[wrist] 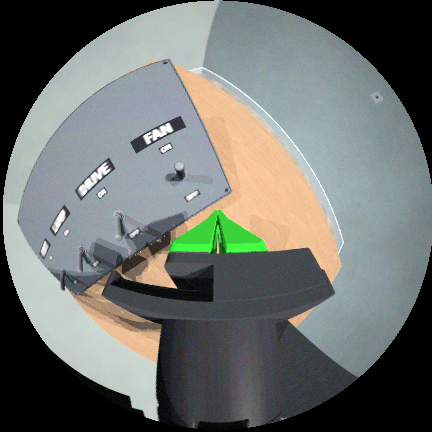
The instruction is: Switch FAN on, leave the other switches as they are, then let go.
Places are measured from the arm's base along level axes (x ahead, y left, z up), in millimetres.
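Where they show: gripper, fingertip midpoint: [217, 214].
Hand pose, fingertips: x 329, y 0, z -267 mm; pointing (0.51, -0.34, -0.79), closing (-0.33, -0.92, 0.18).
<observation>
After its pixels a point has its place.
The grey switch panel [100, 135] @(y 118, x 492, z -272 mm) fills the left of the wrist view. The FAN switch [180, 171] @(y 21, x 393, z -286 mm) is near the panel's right edge, between its ON and OFF labels; its short lever tips toward the ON side. The DRIVE switch [119, 225] @(y 129, x 360, z -306 mm) leans toward its OFF label. The LAMP switch [82, 260] @(y 246, x 334, z -309 mm) and a fourth switch [63, 280] @(y 363, x 308, z -310 mm) at the far left lean the same way. My gripper [217, 214] @(y 0, x 329, z -267 mm) is shut, with its green fingertips together and empty. It is below and right of the FAN switch, just off the panel's lower edge near the corner, apart from the lever.
The wooden table top [260, 165] @(y -187, x 405, z -422 mm) extends to the right of the panel and below it. A thin white outline [306, 150] runs along the table's right side. The grey floor [370, 175] lies beyond. Dark shadows fall across the panel's lower edge.
</observation>
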